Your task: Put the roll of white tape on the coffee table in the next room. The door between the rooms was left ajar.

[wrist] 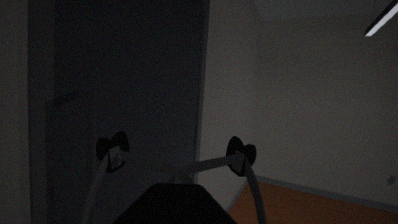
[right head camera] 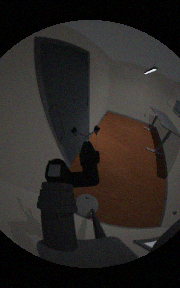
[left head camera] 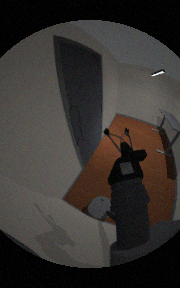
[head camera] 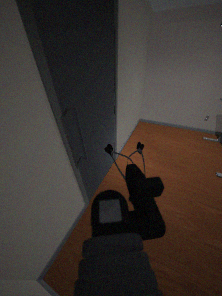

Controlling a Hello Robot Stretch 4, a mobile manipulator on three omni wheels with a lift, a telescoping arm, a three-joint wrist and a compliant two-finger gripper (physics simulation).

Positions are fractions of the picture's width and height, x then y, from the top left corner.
Labels:
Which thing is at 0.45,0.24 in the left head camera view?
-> A dark blue-grey door.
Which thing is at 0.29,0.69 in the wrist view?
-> The gripper.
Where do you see a dark blue-grey door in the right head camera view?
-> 0.36,0.24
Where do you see a dark blue-grey door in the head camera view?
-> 0.36,0.17

